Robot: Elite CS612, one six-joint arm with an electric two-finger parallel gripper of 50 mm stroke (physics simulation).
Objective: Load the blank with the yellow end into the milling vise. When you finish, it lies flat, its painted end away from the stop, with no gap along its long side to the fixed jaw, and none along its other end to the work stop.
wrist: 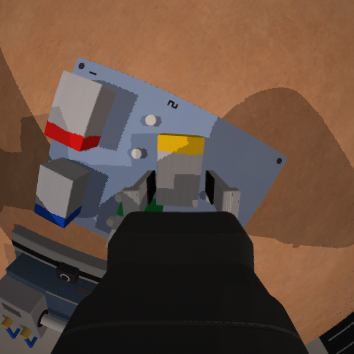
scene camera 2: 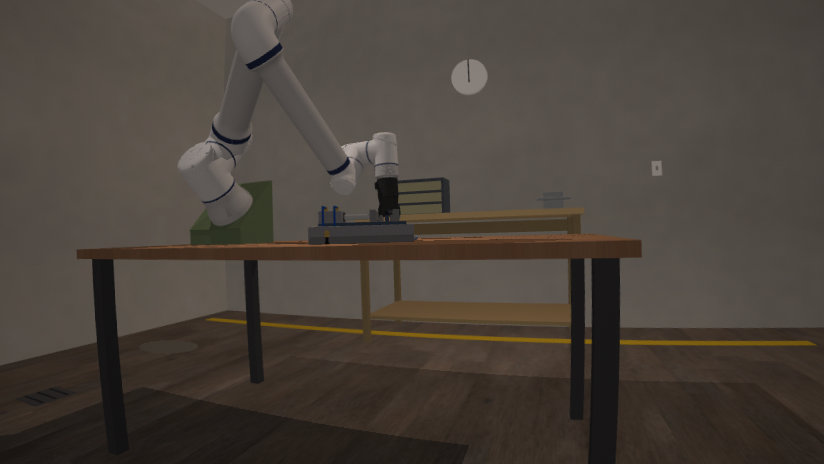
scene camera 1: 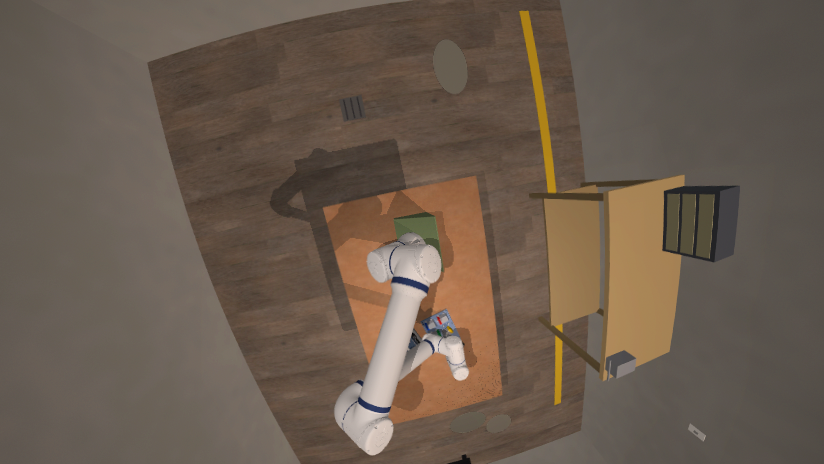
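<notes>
The blank with the yellow end (wrist: 180,167) (scene camera 1: 450,330) lies on the blue-grey tray (wrist: 250,165), its yellow end pointing up in the wrist view. My gripper (wrist: 180,180) (scene camera 2: 387,219) is open, with one finger on each side of this blank's grey part and visible gaps on both sides. In scene camera 1 the arm hides the gripper. The milling vise (wrist: 47,287) (scene camera 2: 361,233) stands beside the tray, at the lower left of the wrist view. My gripper body hides much of it there, and I cannot make out its work stop. No blank shows clamped in its visible part.
A red-ended blank (wrist: 77,112) and a blue-ended blank (wrist: 61,190) stand on the tray's left side. A green-ended piece (wrist: 156,205) is partly hidden behind the left finger. White pegs (wrist: 150,120) (wrist: 136,153) rise beside the yellow-ended blank. A green block (scene camera 1: 418,224) stands by the arm's base.
</notes>
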